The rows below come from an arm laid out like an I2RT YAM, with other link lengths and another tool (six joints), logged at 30 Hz.
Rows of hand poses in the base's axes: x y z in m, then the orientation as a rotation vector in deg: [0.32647, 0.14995, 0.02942, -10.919, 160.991, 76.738]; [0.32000, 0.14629, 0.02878, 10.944, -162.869, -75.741]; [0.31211, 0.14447, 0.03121, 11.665, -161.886, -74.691]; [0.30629, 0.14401, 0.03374, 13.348, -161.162, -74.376]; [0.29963, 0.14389, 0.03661, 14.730, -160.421, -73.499]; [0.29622, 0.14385, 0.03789, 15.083, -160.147, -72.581]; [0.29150, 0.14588, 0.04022, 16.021, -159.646, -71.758]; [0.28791, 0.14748, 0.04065, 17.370, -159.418, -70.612]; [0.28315, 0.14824, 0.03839, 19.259, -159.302, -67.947]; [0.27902, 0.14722, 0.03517, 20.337, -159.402, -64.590]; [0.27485, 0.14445, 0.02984, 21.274, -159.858, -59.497]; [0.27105, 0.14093, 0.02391, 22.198, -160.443, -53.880]
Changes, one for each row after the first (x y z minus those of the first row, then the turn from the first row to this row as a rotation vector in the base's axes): [-0.00647, -0.00366, -0.00064, -1.169, 1.193, 0.518]; [-0.01436, -0.00548, 0.00179, -1.597, 2.113, 1.521]; [-0.02018, -0.00594, 0.00432, -1.639, 2.236, 2.814]; [-0.02684, -0.00606, 0.00719, -2.019, 2.650, 4.051]; [-0.03025, -0.00610, 0.00847, -2.525, 3.052, 4.528]; [-0.03497, -0.00407, 0.01080, -2.928, 3.392, 5.410]; [-0.03856, -0.00247, 0.01123, -3.591, 3.455, 6.450]; [-0.04332, -0.00171, 0.00897, -5.229, 3.680, 7.994]; [-0.04745, -0.00273, 0.00575, -7.363, 4.193, 9.101]; [-0.05162, -0.00550, 0.00042, -10.697, 4.881, 10.216]; [-0.05542, -0.00902, -0.00551, -14.428, 5.459, 11.280]
